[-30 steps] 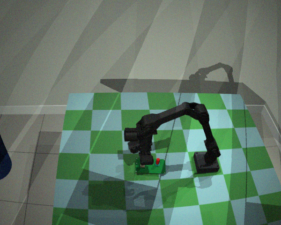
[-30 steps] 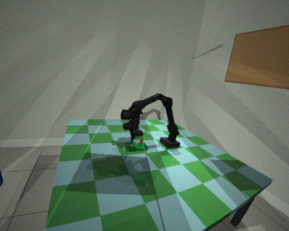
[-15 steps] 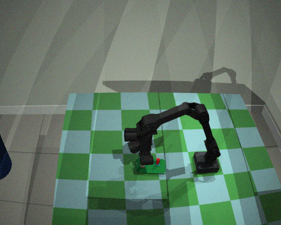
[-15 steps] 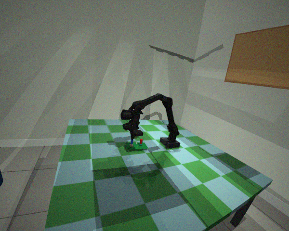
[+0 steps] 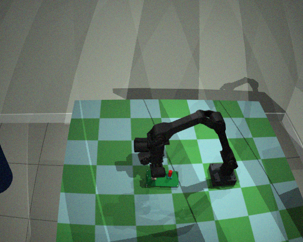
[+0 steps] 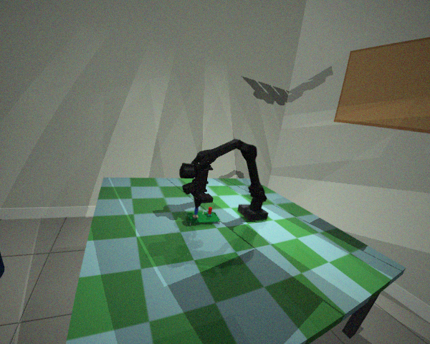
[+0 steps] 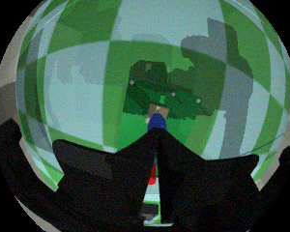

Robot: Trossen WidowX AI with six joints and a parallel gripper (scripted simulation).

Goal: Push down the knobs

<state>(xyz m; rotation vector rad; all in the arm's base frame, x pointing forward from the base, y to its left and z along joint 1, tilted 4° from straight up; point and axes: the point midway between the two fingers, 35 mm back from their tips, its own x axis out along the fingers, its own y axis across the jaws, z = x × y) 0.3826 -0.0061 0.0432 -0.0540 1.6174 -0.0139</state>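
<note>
Right now my gripper tip is 20 mm above the blue knob. The rest, counted from my gripper tip: red knob (80 mm behind, 30 mm below).
</note>
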